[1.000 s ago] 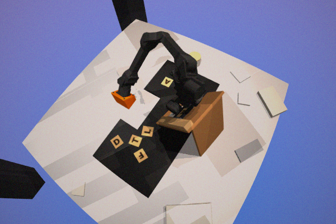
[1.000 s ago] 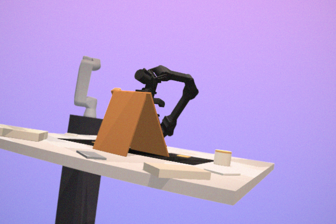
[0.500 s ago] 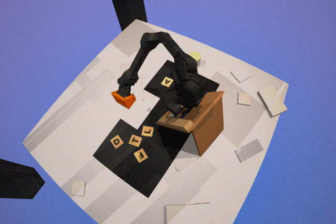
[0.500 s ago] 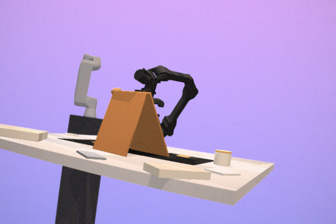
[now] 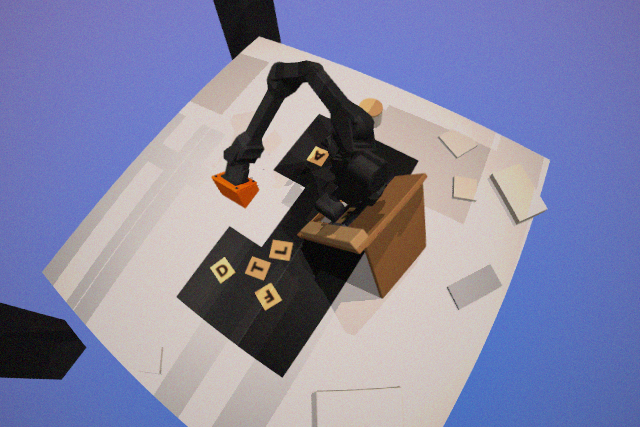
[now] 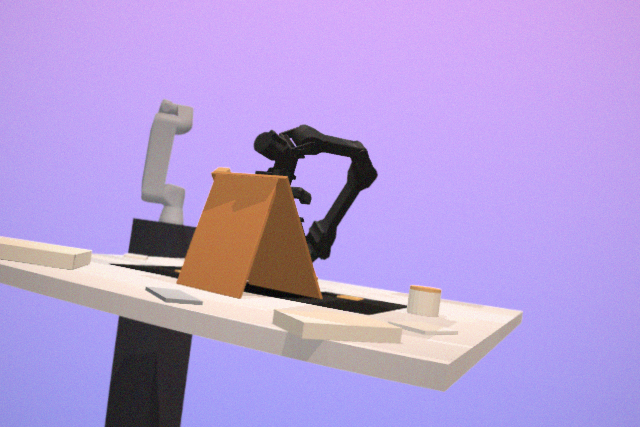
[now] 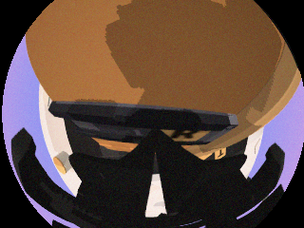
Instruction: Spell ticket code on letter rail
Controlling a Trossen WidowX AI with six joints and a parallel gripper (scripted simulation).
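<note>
My gripper tip is 80 mm above the white ticket, 50 mm past it and 10 mm to the left of it. From my gripper tip the other things lie so: grey slab (380 mm ahead, 170 mm below, 40 mm to the left).
</note>
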